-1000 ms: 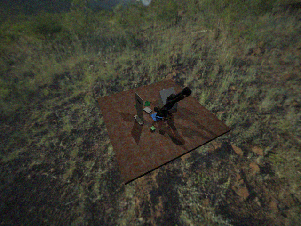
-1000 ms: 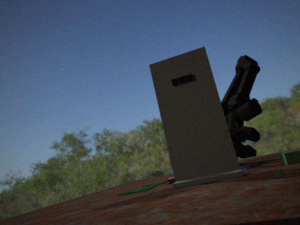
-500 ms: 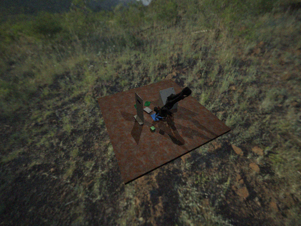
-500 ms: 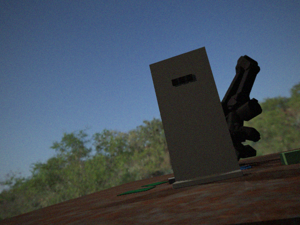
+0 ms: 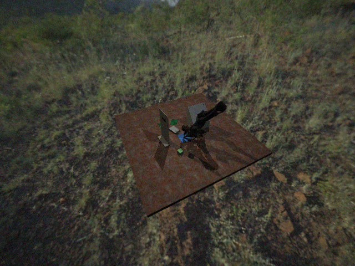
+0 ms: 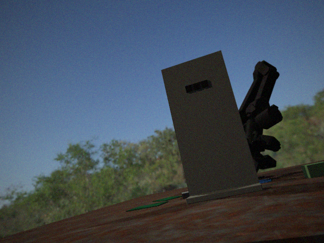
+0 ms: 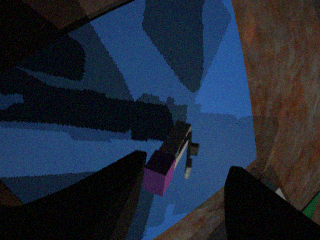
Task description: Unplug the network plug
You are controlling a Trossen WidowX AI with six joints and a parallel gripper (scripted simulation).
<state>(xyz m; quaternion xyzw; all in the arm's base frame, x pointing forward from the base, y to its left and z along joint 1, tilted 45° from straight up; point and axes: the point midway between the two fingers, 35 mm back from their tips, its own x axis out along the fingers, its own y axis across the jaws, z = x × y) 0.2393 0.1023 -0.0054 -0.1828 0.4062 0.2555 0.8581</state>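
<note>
Now: gripper tip 10 mm above the network plug. Also, from my gripper tip: small green cube 150 mm to the left, 150 mm ahead, 10 mm below; then blue marked square 20 mm below; then flat grey piece 160 mm to the right, 30 mm ahead, 20 mm below.
</note>
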